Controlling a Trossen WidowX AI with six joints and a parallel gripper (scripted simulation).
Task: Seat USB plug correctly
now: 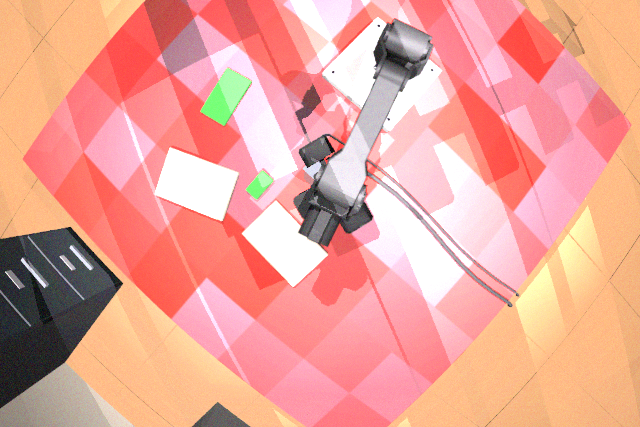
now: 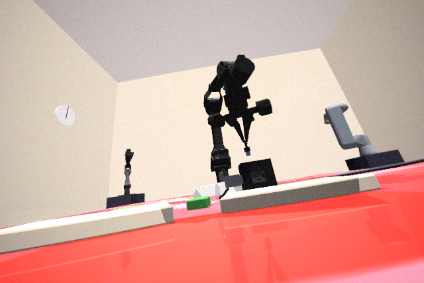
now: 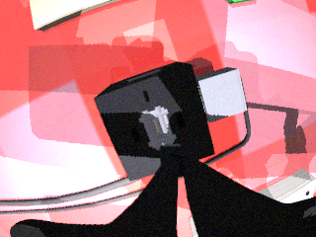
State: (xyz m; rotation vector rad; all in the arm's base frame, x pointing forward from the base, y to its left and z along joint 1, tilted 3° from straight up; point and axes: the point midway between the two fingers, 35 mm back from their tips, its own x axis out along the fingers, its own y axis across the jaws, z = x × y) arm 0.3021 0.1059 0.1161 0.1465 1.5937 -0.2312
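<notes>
Now: gripper tip 20 mm above the USB plug. From my gripper tip the other things lie so: green block (120 mm ahead, 120 mm to the right, 130 mm below); green card (40 mm ahead, 340 mm to the right, 130 mm below).
</notes>
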